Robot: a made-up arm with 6 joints. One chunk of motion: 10 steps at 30 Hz.
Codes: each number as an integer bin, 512 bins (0 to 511) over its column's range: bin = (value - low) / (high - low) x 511, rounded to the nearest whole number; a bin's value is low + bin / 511 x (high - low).
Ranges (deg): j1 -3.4..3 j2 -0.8..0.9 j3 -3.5..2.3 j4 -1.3..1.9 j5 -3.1..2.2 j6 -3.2..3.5
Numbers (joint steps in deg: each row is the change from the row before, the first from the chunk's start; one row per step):
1: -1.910 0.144 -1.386 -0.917 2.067 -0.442
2: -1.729 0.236 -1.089 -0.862 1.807 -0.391
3: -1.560 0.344 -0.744 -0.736 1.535 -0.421
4: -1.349 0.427 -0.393 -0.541 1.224 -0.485
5: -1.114 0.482 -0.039 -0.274 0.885 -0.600
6: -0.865 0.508 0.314 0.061 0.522 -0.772
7: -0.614 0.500 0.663 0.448 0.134 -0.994
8: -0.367 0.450 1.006 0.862 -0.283 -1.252
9: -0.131 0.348 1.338 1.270 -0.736 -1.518
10: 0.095 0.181 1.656 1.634 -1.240 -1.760
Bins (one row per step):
1: 119 284 186 61 498 210
2: 133 311 212 70 473 214
3: 147 344 243 90 447 212
4: 164 369 274 121 417 207
5: 183 385 305 164 384 198
6: 202 393 336 217 349 185
7: 222 391 367 279 312 168
8: 242 376 397 345 272 149
9: 261 345 426 410 228 128
10: 279 295 454 469 179 110

